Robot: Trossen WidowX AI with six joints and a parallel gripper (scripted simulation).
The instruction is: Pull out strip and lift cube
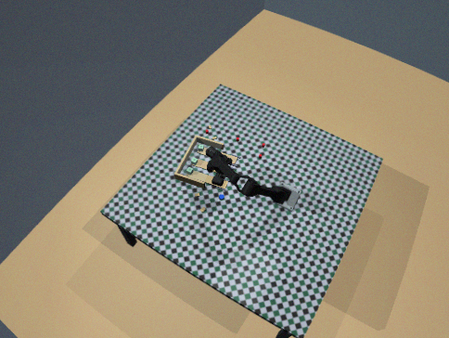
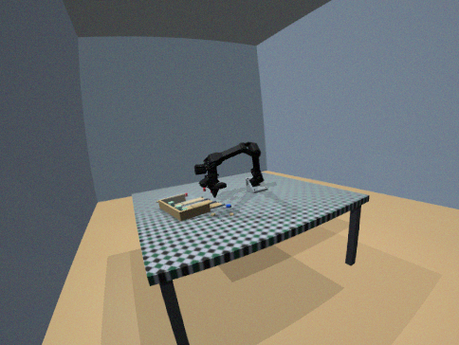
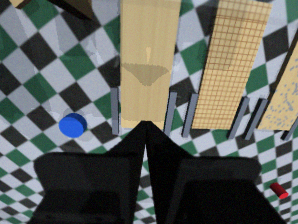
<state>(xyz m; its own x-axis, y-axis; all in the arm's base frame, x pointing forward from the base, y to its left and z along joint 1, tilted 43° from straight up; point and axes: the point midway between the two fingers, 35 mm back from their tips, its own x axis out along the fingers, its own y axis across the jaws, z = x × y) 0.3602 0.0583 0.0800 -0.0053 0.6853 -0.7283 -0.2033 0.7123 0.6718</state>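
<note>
Now: the blue disc 80 mm to the left of my gripper tip, 50 mm behind it and 40 mm below it.
</note>
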